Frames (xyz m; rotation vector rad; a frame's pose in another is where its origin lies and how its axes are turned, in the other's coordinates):
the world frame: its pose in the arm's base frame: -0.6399 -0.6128 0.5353 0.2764 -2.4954 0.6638
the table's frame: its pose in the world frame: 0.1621 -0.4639 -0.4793 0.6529 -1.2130 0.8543
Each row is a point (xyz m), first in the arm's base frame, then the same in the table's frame.
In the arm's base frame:
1: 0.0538 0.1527 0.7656
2: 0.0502 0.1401 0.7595
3: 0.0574 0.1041 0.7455
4: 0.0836 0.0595 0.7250
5: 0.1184 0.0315 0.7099
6: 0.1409 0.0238 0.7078
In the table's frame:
1: -0.2898 0.9926 -0.4062
2: -0.2792 0.9882 -0.3975
3: -0.2617 0.9829 -0.3628
4: -0.2481 0.9876 -0.3090
5: -0.2490 1.0019 -0.2641
6: -0.2585 1.0114 -0.2443

